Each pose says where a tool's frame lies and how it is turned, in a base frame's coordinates. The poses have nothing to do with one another.
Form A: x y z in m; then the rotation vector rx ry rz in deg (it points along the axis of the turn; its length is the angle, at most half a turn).
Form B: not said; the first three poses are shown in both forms.
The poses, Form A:
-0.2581 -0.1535 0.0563 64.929 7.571 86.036
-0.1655 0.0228 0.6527 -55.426 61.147 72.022
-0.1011 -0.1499 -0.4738 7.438 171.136 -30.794
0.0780 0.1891 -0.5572 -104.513 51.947 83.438
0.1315 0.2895 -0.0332 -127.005 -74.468 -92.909
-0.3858 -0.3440 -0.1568 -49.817 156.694 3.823
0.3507 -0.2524 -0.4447 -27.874 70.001 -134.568
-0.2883 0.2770 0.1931 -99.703 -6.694 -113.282
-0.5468 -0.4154 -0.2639 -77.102 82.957 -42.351
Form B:
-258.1 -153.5 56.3 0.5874 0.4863 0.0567 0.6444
-165.5 22.8 652.7 0.5769 -0.4133 0.4560 0.5371
-101.1 -149.9 -473.8 0.0520 0.0427 0.9820 -0.1767
78.0 189.1 -557.2 0.3134 -0.6918 0.3438 0.5523
131.5 289.5 -33.2 0.0515 -0.7286 -0.4272 -0.5330
-385.8 -344.0 -156.8 0.1351 -0.3001 0.9440 0.0230
350.7 -252.4 -444.7 0.2230 -0.1762 0.4425 -0.8506
-288.3 277.0 193.1 0.2499 -0.6391 -0.0429 -0.7261
-546.8 -415.4 -263.9 0.4931 -0.5548 0.5969 -0.3047

